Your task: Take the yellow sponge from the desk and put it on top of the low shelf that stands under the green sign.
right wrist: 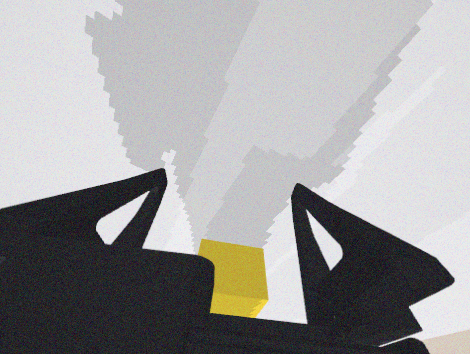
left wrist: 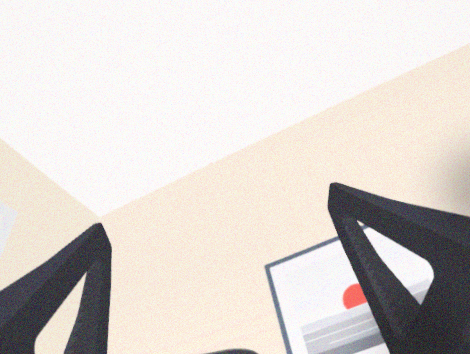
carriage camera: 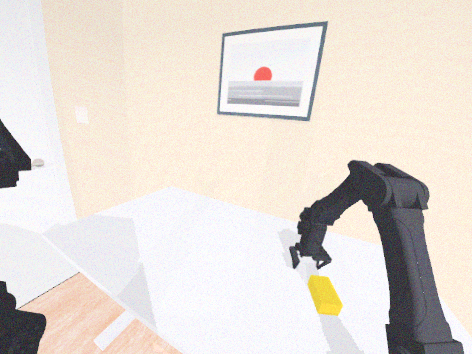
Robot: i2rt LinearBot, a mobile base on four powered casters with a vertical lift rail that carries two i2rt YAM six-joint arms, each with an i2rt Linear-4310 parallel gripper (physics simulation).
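Note:
The yellow sponge lies on the white desk, right of the middle in the carriage view; in the right wrist view it shows low, between the fingers' bases, partly hidden by the gripper body. My right gripper is open and empty, pointing down, above the desk just beyond the sponge's far end. My left gripper is open and empty, facing the wall and ceiling in the left wrist view. The low shelf and the green sign do not show in these frames.
A framed picture hangs on the beige wall behind the desk. A white door with a knob stands at the far left. Wooden floor shows below the desk's left edge. Parts of the left arm show at the left border.

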